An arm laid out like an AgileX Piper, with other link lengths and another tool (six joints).
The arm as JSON. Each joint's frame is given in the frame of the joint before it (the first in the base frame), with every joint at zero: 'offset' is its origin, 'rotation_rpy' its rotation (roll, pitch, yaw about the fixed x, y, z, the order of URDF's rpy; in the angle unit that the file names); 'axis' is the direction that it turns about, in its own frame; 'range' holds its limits. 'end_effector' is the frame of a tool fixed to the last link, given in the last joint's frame.
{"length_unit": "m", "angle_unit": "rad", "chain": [
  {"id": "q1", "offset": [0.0, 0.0, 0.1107], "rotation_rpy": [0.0, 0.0, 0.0], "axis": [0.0, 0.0, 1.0], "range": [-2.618, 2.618]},
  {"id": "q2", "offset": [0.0, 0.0, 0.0], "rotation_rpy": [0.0, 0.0, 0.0], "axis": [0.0, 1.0, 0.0], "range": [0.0, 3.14]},
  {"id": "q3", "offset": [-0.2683, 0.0, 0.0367], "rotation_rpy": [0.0, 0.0, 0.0], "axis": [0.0, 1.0, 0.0], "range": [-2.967, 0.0]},
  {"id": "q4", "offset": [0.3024, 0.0, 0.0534], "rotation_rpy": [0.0, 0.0, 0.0], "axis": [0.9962, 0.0, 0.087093], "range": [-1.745, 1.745]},
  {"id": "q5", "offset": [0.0, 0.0, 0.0], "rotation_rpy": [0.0, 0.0, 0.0], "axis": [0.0, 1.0, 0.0], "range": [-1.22, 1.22]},
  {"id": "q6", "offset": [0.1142, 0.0, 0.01], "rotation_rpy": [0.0, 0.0, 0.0], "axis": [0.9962, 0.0, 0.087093], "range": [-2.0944, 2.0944]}
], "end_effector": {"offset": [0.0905, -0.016, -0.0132], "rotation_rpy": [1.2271, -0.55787, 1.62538]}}
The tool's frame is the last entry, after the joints.
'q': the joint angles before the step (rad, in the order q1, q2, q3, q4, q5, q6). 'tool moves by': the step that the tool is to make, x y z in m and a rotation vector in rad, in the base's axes. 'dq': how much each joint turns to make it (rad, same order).
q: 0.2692, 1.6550, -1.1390, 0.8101, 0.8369, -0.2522
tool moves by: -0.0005, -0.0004, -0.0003, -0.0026, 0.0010, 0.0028
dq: -0.0001, -0.0001, 0.0000, -0.0033, 0.0025, 0.0001
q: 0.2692, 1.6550, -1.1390, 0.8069, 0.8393, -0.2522
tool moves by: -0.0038, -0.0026, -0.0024, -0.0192, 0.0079, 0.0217
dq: 0.0001, 0.0000, -0.0001, -0.0240, 0.0181, 0.0001
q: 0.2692, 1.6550, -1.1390, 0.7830, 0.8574, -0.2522
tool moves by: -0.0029, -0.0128, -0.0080, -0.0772, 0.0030, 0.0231
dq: 0.0001, 0.0000, -0.0009, -0.0966, 0.0116, 0.0309
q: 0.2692, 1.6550, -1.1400, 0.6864, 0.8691, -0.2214
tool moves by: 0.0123, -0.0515, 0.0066, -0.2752, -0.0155, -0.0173
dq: -0.0033, 0.0000, -0.0904, -0.3791, 0.0757, 0.2158
